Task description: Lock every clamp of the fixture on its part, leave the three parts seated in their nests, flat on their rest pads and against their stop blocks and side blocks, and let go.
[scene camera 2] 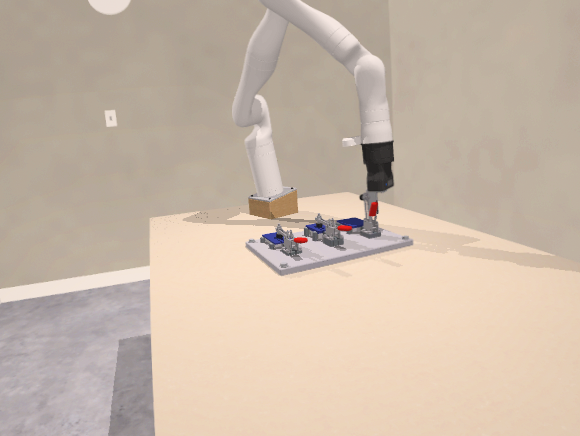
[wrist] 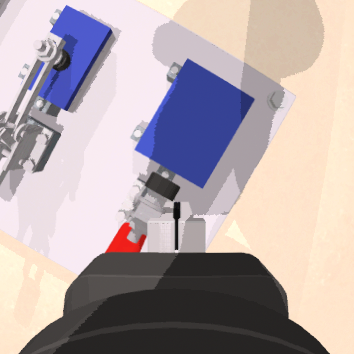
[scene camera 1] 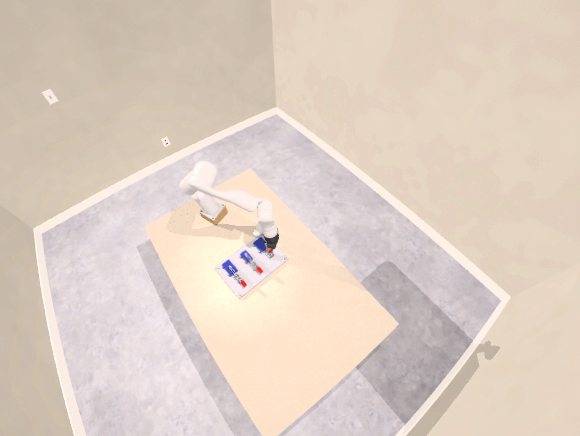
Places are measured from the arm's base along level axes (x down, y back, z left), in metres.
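Where they show: gripper, fingertip midpoint: [scene camera 2: 373, 213] [wrist: 176, 217] [scene camera 1: 270, 247]; arm's base at its link origin: [scene camera 2: 270, 192] [scene camera 1: 211, 208].
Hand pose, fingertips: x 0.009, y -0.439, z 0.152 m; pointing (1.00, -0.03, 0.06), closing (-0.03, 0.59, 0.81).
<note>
Each offset is from my fingertips to the top centre of the thing. "spot": to the spot under its first point. Level surfaces: height alone.
Three blue parts lie flat on the fixture plate @[dz -0.131, dx +0.051, dy +0.002 m] [scene camera 1: 276, 263] [scene camera 2: 345, 254] [wrist: 85, 215]: left part @[dz -0.246, dx +0.035, dy +0.043 m] [scene camera 1: 228, 265] [scene camera 2: 270, 237], middle part @[dz -0.136, dx +0.025, dy +0.045 m] [scene camera 1: 245, 255] [scene camera 2: 314, 228] [wrist: 89, 52], right part @[dz -0.027, dx +0.030, dy +0.061 m] [scene camera 1: 259, 244] [scene camera 2: 351, 222] [wrist: 195, 122]. The left clamp @[dz -0.238, dx -0.003, dy -0.036 m] [scene camera 2: 291, 245] and middle clamp @[dz -0.128, dx -0.012, dy -0.025 m] [scene camera 2: 333, 235] have low red handles and arms over their parts. The right clamp @[spot: dz -0.028, dx +0.030, dy -0.032 m] [scene camera 2: 370, 229] [wrist: 145, 207] is open: its red handle @[dz -0.017, dx -0.039, dy -0.030 m] [scene camera 2: 373, 209] [wrist: 125, 239] stands up, and its black pad @[dz -0.020, dx -0.057, dy -0.001 m] [wrist: 162, 186] is off the part. My gripper [wrist: 176, 217] is shut, empty, beside this clamp; contact is unclear. Its fingertips are partly hidden in the scene views.
The plate lies on the wooden table @[dx +0.066 m] [scene camera 1: 300, 340] [scene camera 2: 350, 340], with bolts at its corners, one being the corner bolt @[dz +0.018, dx +0.044, dy +0.122 m] [wrist: 276, 100]. Small stop blocks stand beside the parts. The arm's base [scene camera 1: 214, 214] [scene camera 2: 273, 202] stands behind the plate.
</note>
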